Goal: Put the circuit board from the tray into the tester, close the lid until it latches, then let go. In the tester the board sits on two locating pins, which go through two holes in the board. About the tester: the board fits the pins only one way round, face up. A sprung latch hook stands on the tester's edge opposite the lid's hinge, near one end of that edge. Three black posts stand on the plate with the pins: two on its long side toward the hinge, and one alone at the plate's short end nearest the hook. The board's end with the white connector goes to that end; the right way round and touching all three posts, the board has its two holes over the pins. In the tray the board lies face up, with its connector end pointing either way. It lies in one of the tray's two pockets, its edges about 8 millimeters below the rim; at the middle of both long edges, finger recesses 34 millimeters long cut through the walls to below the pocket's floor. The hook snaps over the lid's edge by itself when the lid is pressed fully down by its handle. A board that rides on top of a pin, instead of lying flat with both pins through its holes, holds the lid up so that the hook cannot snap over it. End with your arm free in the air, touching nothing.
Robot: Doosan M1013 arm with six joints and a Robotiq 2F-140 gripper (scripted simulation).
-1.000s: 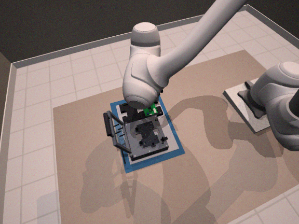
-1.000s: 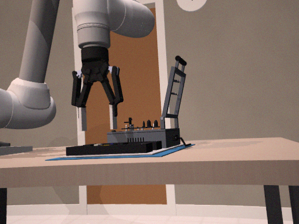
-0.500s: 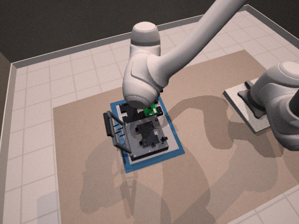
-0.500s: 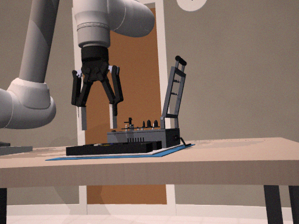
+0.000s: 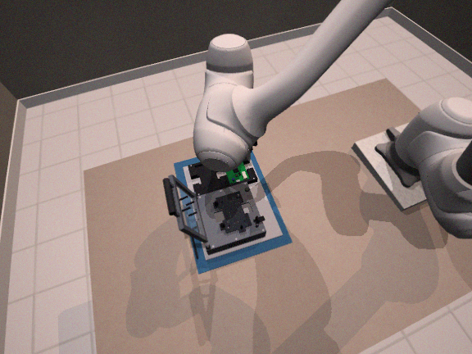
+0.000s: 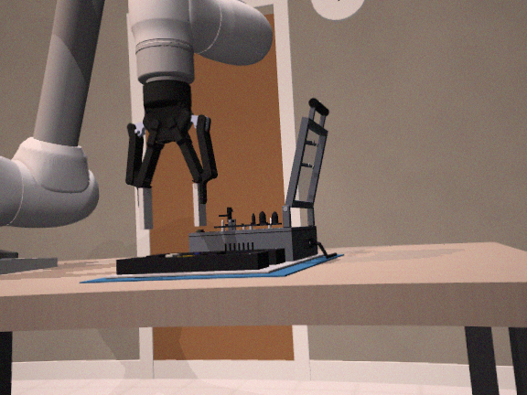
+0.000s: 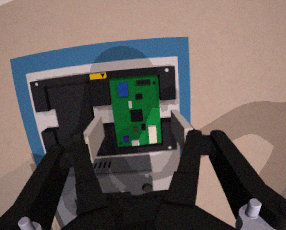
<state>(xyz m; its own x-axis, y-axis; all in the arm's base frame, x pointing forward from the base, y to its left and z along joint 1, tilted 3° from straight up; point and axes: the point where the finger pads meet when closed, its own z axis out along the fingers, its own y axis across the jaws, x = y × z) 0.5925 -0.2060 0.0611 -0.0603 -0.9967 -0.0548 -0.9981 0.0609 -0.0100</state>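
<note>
My hand is 70 mm above the green circuit board. Also, from my hand: latch hook (230 mm to the left, 10 mm below, 10 mm ahead); then lid (190 mm ahead, 160 mm to the left, 90 mm above).
</note>
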